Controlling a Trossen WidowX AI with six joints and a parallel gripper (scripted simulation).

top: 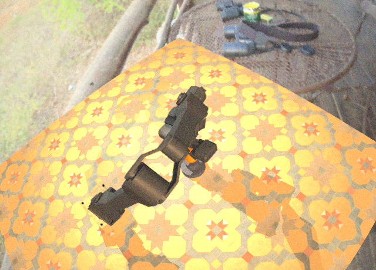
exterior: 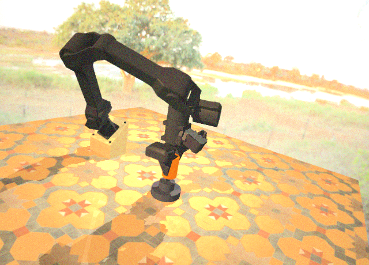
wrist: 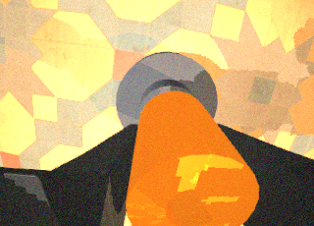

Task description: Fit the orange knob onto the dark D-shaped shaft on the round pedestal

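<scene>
Right now my gripper tip is 2 cm below the orange knob. Round my gripper tip: round pedestal: 4 cm below.
</scene>
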